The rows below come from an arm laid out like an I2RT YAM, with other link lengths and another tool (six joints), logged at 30 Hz.
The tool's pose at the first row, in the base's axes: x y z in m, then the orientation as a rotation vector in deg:
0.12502, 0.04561, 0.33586, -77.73, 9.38, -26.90
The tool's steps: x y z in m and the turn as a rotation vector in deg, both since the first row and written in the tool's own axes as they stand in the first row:
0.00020, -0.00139, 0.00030, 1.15, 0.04, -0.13
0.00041, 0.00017, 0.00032, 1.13, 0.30, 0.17
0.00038, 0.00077, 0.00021, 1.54, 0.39, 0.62
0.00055, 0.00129, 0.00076, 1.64, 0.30, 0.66
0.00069, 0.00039, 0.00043, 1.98, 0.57, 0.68
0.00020, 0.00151, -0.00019, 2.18, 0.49, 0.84
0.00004, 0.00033, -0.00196, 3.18, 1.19, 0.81
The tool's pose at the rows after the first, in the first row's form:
0.12499, 0.04561, 0.33730, -76.61, 9.03, -27.07
0.12555, 0.04575, 0.33583, -76.54, 9.45, -26.99
0.12562, 0.04575, 0.33522, -76.05, 9.72, -26.69
0.12610, 0.04624, 0.33487, -75.97, 9.65, -26.59
0.12589, 0.04576, 0.33568, -75.58, 9.80, -26.77
0.12547, 0.04556, 0.33439, -75.38, 9.79, -26.59
0.12439, 0.04388, 0.33512, -74.25, 10.09, -27.11

